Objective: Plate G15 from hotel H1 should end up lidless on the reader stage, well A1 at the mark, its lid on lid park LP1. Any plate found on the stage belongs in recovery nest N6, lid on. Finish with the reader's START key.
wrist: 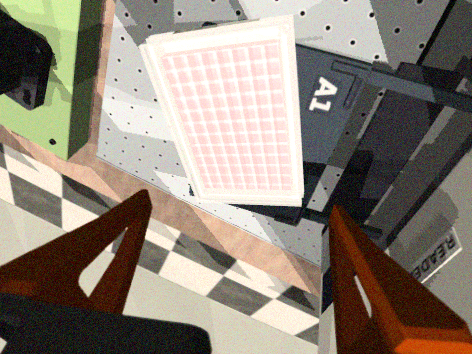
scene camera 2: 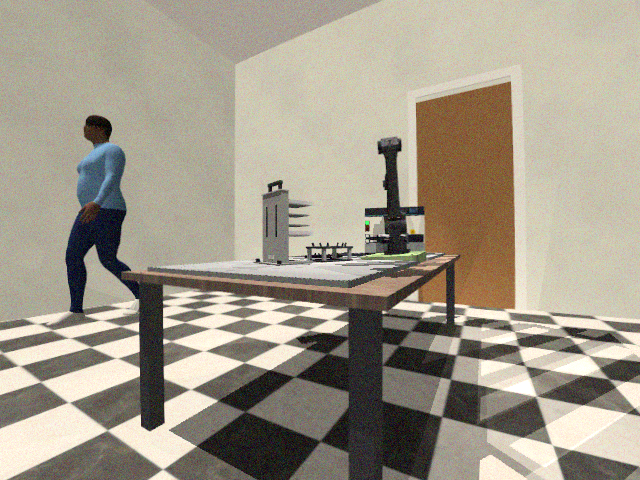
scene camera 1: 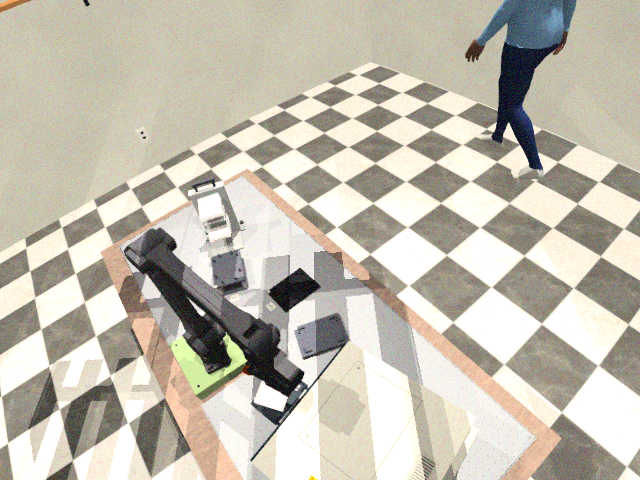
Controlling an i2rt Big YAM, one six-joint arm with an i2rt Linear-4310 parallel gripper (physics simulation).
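Places are measured from the arm's base along level axes (x ahead, y left, z up), in millimetres.
Pixels of known places: gripper, between the fingertips: (wrist: 238, 205); arm's base, origin of its link: (wrist: 2, 48) (scene camera 2: 397, 253) (scene camera 1: 214, 355).
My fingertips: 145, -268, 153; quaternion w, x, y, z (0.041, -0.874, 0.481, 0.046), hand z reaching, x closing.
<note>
For each thing: its top centre in the pictures, then the offset to it from my fingertips, as dx, dy, dz. "*": a spot on its surface instead.
- white-rimmed plate with pink wells, centre of its top: (wrist: 229, 138) (scene camera 1: 275, 384) -5, +18, -52
- dark stage, centre of its top: (wrist: 307, 162) (scene camera 1: 287, 400) +5, -37, -68
- stage's white A1 mark, centre of its top: (wrist: 323, 96) +46, -15, -74
- cream reader, centre of its top: (scene camera 1: 363, 441) (scene camera 2: 394, 210) +107, -284, +118
- black pad, a spot on its surface: (scene camera 1: 294, 289) * +211, +369, -167
- slate tray, centre of its top: (scene camera 1: 320, 333) +202, +149, -159
A white-rimmed plate with pink wells (wrist: 232, 120) (scene camera 1: 269, 398) is over the dark stage (wrist: 311, 142) (scene camera 1: 264, 413) beside the reader. The stage's white A1 mark (wrist: 323, 94) shows to the plate's right in the wrist view. The plate looks turned against the stage's edges; whether it is seated is unclear. Its label is not readable, and I cannot tell whether it has a lid. My gripper (wrist: 238, 205) is wide open and empty, its orange fingertips apart near the plate's lower end. In scene camera 1 the arm hides the fingers. The hotel (scene camera 1: 210, 206) (scene camera 2: 275, 227) stands at the table's far end.
The cream reader (scene camera 1: 356, 413) stands beside the stage; its sign (wrist: 440, 257) partly shows. A grey pegged stand (scene camera 1: 227, 269) (scene camera 2: 329, 249), a black pad (scene camera 1: 294, 289) and a slate tray (scene camera 1: 321, 335) lie between hotel and reader. The green arm base (scene camera 1: 206, 384) (wrist: 40, 125) is close to the stage.
</note>
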